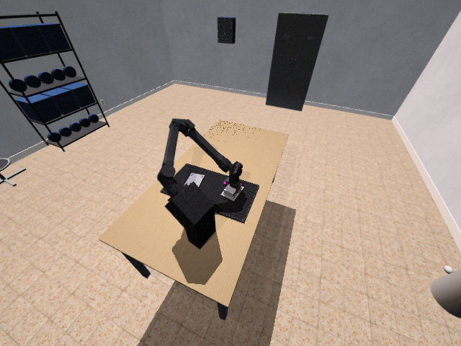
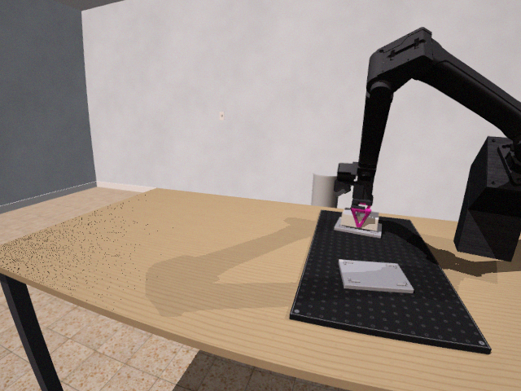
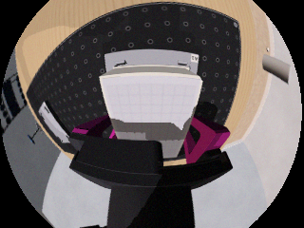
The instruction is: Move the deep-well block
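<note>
Now: the white deep-well block 10 mm above my hand.
</note>
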